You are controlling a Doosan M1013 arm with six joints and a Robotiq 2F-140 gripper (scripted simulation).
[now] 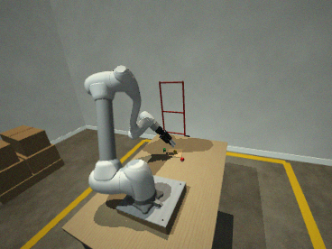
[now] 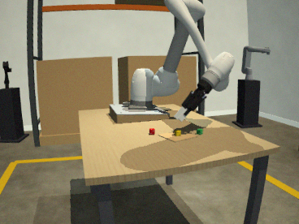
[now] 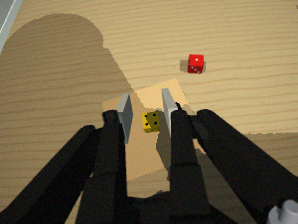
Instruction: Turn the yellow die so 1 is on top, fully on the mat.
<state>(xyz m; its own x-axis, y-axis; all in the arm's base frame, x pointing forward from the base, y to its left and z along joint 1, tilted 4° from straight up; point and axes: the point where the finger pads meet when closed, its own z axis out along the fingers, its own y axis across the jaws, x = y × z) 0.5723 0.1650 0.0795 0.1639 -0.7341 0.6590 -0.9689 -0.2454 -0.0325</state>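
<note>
Now: the yellow die 1 cm ahead of my hand, 2 cm to the right of it and 9 cm below it. The rest, counted from my hand: green die (1 cm behind, 10 cm to the left, 10 cm below); tan mat (1 cm ahead, 2 cm to the right, 11 cm below); red die (6 cm behind, 14 cm to the right, 10 cm below).
</note>
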